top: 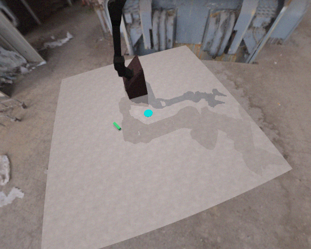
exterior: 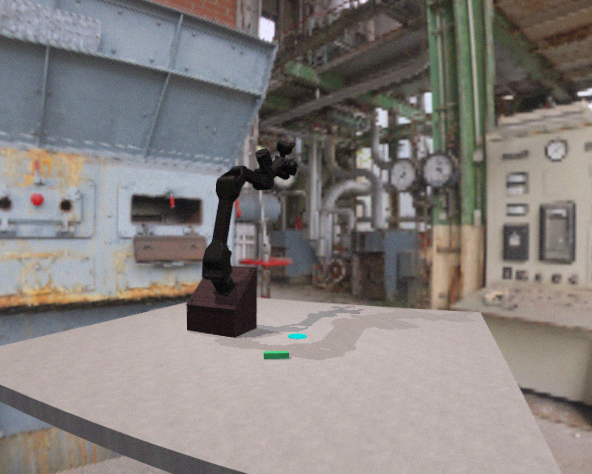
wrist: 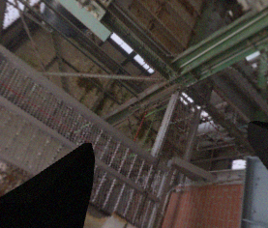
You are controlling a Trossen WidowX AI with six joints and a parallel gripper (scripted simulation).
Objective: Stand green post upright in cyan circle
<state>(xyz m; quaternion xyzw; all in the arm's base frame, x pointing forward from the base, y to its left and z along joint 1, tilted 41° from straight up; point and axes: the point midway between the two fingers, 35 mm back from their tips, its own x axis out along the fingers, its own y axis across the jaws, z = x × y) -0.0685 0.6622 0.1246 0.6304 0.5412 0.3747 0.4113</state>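
Now: gripper tip 690 mm above the green post, 600 mm to the left of it and 300 mm short of it. Also, from my gripper tip: cyan circle: 690 mm below, 380 mm to the right, 240 mm ahead.
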